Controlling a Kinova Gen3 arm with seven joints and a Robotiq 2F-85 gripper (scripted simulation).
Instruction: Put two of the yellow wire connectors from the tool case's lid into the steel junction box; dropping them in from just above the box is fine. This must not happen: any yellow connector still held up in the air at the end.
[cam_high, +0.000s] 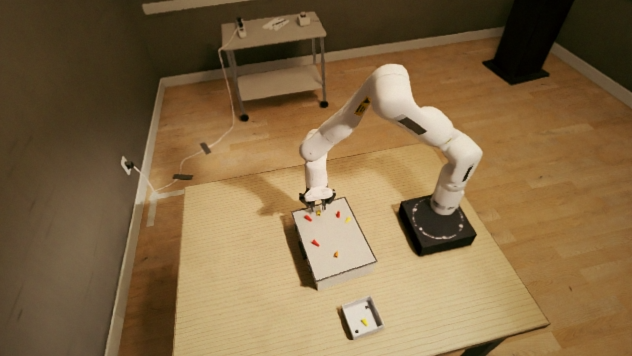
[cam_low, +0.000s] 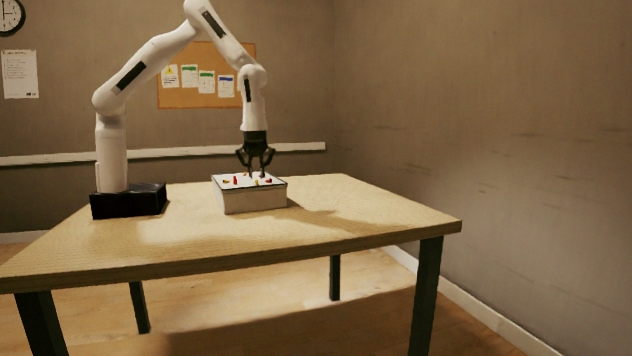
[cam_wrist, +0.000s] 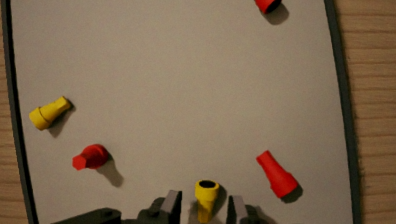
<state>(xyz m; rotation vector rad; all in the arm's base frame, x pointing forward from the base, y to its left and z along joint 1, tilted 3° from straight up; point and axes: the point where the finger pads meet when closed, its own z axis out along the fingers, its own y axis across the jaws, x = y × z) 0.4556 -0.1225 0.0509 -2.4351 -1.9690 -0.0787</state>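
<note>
Now: hand 190 mm to the right of the orange connector and 30 mm above it. From my hand the other things lie so: grey tool case: 10 mm behind, 110 mm to the left, 60 mm below.
</note>
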